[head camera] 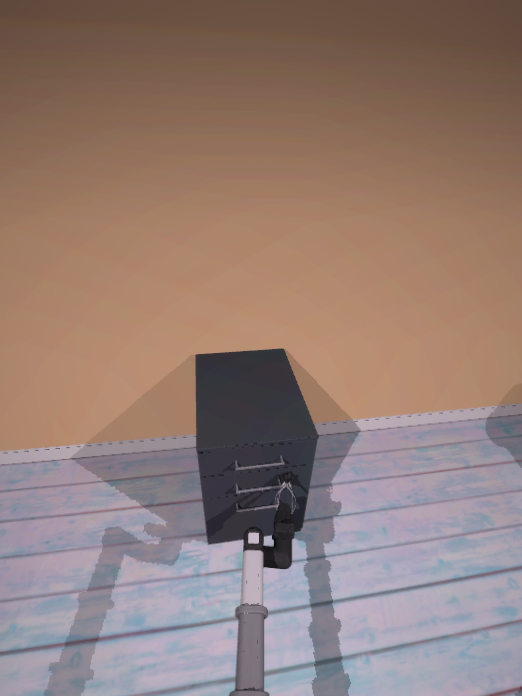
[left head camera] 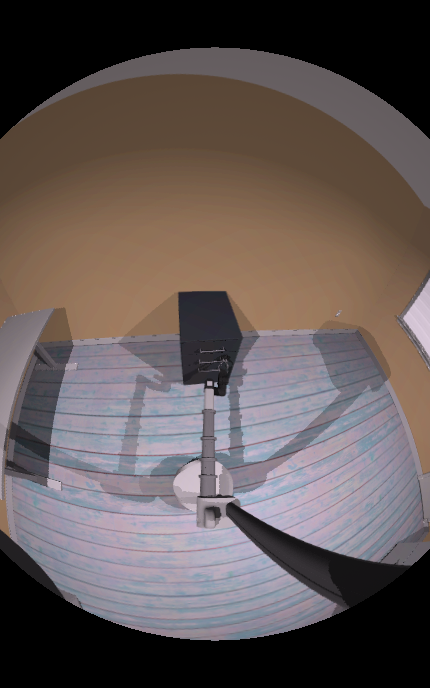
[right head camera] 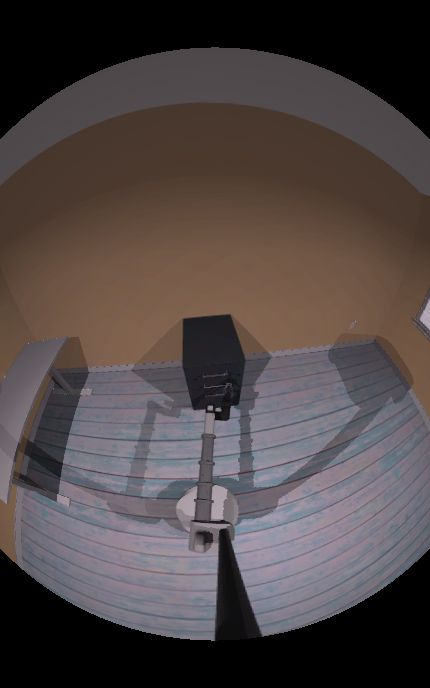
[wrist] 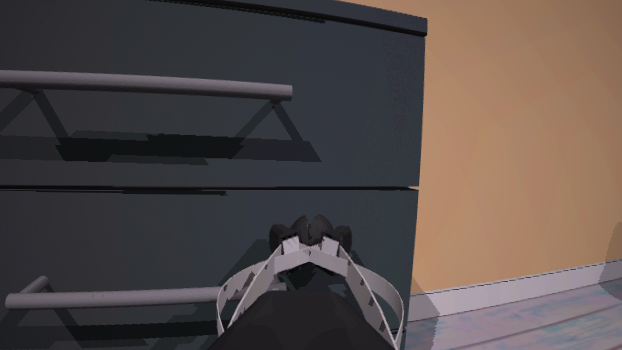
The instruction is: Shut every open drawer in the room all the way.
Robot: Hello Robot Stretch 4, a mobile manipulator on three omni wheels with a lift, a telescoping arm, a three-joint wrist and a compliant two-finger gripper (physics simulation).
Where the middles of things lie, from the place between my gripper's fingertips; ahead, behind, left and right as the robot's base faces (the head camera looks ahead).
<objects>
I see my gripper 230 mm short of the drawer (head camera: 261,480), 150 mm to the right of it and 30 mm above it.
</objects>
